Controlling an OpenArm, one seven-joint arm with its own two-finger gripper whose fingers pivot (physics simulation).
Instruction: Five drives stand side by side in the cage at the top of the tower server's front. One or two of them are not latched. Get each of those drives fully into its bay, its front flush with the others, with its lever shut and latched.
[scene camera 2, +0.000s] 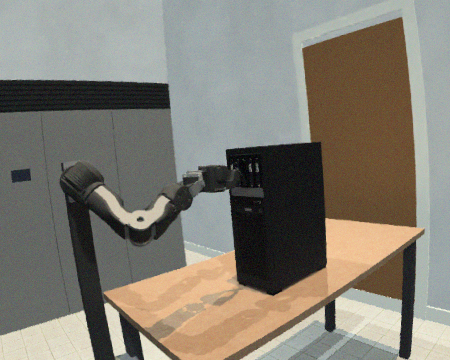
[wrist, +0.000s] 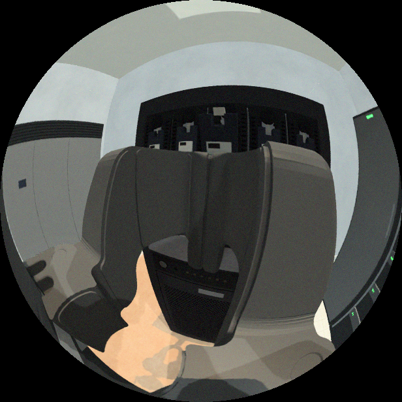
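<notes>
The black tower server (scene camera 2: 295, 215) (wrist: 197, 305) stands upright on the table. In its top cage, the middle drive (wrist: 227, 125) looks larger and nearer than its neighbours and appears to stand out in front of them. The two left drives (wrist: 156, 137) (wrist: 186, 134) and two right drives (wrist: 269, 131) (wrist: 304, 137) look set further back. My gripper (scene camera 2: 239, 178) (wrist: 212, 213) is shut, with nothing seen between its fingers. It is at the cage front, in line with the middle drive. The fingers hide the drives' lower parts; whether the middle lever is latched cannot be told.
The wooden table (scene camera 2: 370, 235) (wrist: 145, 345) carries the tower. Grey cabinets (scene camera 2: 90, 200) (wrist: 50, 195) stand at the left, and a dark rack with green lights (wrist: 382, 175) shows at the right of the wrist view. A brown door (scene camera 2: 360, 125) is behind the table.
</notes>
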